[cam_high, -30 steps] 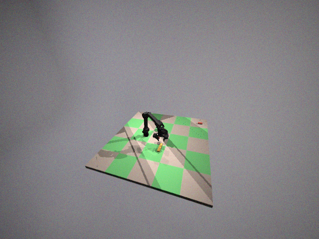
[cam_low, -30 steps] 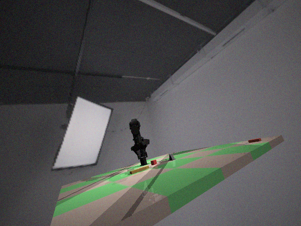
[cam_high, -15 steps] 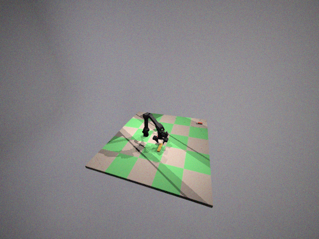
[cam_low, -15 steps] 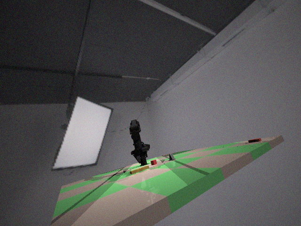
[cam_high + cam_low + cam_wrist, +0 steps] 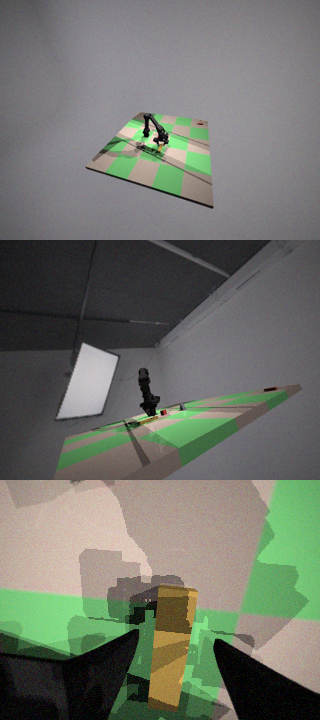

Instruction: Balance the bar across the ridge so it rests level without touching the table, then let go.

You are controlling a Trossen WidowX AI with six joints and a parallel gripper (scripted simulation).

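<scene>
Right now my gripper tip is 3 cm to the left of the yellow bar and 2 cm above it. Also, from my gripper tip: flat red block: 65 cm to the left, 47 cm ahead, 2 cm below; then red cube: 14 cm to the left, 8 cm behind, 1 cm below.
</scene>
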